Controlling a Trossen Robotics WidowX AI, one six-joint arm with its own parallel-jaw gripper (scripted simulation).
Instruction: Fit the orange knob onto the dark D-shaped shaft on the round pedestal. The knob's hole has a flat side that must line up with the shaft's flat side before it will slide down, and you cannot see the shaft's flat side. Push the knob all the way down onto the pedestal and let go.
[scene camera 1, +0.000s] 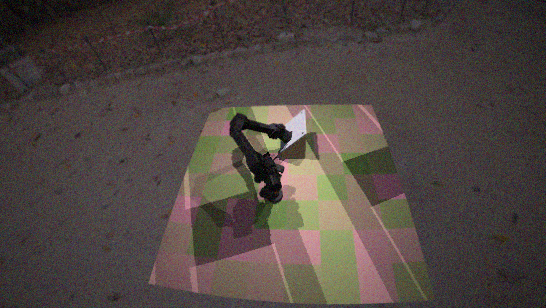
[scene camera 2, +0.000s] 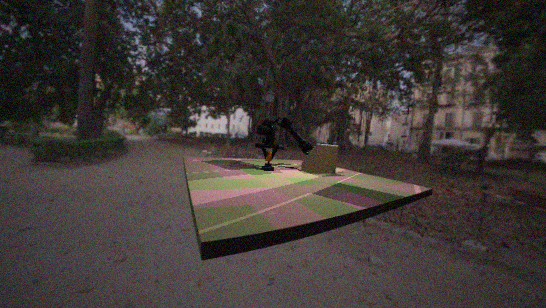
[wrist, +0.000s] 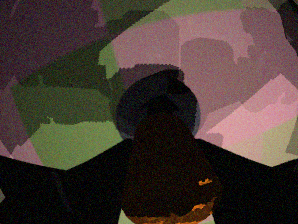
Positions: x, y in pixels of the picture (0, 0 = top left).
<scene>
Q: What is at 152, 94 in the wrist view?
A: A pedestal.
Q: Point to the gripper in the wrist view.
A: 163, 145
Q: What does the gripper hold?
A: An orange knob.
</scene>
